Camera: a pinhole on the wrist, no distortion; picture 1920 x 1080 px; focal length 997.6 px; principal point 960.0 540.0 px. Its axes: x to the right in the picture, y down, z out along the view. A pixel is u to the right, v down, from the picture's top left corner.
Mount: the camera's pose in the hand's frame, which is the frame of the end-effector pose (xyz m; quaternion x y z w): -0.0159 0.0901 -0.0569 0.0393 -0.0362 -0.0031 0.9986
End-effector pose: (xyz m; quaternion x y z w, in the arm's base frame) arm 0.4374 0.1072 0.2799 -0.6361 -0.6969 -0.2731 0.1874
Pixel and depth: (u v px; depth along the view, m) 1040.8 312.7 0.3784
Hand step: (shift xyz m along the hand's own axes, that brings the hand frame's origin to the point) -0.0131 -0.0257 0.3148
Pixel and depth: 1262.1 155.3 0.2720
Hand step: 0.0462 -0.0365 0.2112
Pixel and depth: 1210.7 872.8 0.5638
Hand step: 0.0851 0.2322 0.5287
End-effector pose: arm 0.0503 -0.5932 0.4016 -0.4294 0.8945 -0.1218 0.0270
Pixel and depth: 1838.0 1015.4 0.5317
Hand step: 0.4131 0.2969 0.5254
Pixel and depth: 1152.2 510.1 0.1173
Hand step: -0.0019 0.0772 0.0611
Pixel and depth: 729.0 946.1 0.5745
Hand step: -0.1895 0.2795 0.5231
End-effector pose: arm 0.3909 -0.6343 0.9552 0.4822 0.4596 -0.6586 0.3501
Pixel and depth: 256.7 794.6 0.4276
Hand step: -0.3472 0.1681 0.3551
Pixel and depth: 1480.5 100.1 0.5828
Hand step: 0.2442 -0.2144 0.5243
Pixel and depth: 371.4 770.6 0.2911
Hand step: -0.2081 0.1360 0.2255
